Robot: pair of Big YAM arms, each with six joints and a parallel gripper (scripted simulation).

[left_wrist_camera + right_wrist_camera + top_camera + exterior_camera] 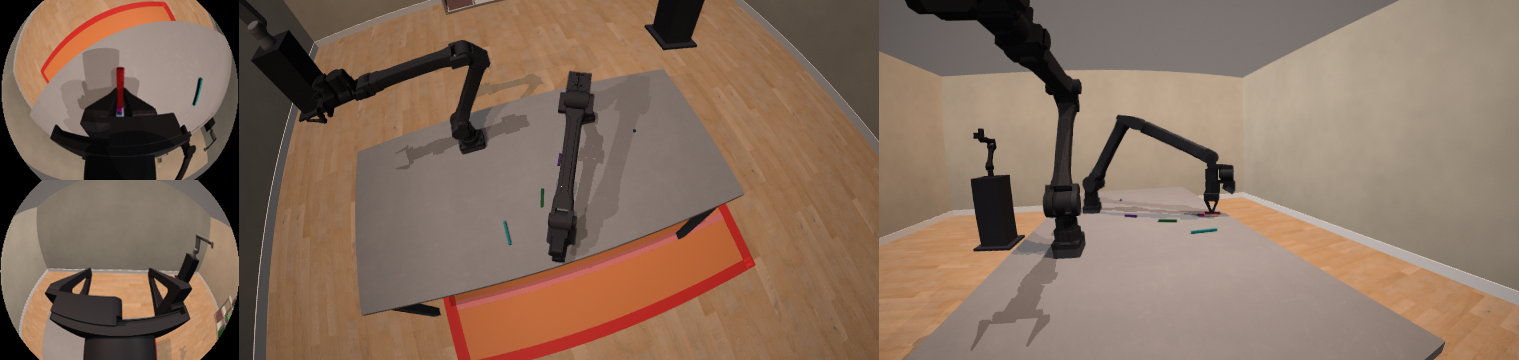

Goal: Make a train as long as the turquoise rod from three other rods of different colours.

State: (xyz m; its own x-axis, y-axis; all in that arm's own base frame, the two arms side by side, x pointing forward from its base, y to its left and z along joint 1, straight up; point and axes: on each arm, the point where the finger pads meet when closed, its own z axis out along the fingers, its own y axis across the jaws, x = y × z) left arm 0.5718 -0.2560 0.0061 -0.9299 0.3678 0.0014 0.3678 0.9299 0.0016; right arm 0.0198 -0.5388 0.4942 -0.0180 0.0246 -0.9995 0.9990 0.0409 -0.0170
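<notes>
My left hand is 1 cm above the red rod. From my left hand the other things lie so: turquoise rod: 20 cm to the right, 10 cm behind, 2 cm below; magenta rod: 4 cm behind, 2 cm to the left, 2 cm below; green rod: 21 cm behind, 2 cm to the right, 2 cm below.
</notes>
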